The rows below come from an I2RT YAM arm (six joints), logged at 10 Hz.
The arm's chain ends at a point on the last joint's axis. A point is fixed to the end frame.
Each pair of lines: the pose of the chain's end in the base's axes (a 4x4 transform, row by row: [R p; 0 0 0 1], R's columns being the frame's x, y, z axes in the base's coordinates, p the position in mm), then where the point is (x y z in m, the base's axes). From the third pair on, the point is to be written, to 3 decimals.
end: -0.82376 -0.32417 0.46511 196.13; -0.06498 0.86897 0.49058 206.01; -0.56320 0.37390 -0.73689 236.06; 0 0 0 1
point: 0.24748 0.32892 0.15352
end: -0.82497 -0.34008 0.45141 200.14; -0.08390 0.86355 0.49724 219.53; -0.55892 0.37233 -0.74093 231.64; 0 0 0 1
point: 0.24856 0.34316 0.14841
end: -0.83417 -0.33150 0.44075 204.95; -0.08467 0.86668 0.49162 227.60; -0.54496 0.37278 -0.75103 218.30; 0 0 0 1
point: 0.252 0.351 0.134
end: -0.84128 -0.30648 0.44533 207.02; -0.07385 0.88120 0.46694 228.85; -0.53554 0.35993 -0.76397 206.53; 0 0 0 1
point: 0.257 0.349 0.119
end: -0.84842 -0.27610 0.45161 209.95; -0.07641 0.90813 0.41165 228.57; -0.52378 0.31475 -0.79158 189.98; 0 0 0 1
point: 0.262 0.342 0.096
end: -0.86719 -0.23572 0.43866 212.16; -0.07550 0.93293 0.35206 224.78; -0.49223 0.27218 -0.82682 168.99; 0 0 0 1
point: 0.265 0.331 0.067
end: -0.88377 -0.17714 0.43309 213.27; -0.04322 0.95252 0.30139 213.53; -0.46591 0.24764 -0.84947 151.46; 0 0 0 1
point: 0.269 0.314 0.045
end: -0.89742 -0.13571 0.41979 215.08; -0.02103 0.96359 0.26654 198.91; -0.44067 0.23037 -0.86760 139.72; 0 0 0 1
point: 0.271 0.295 0.029
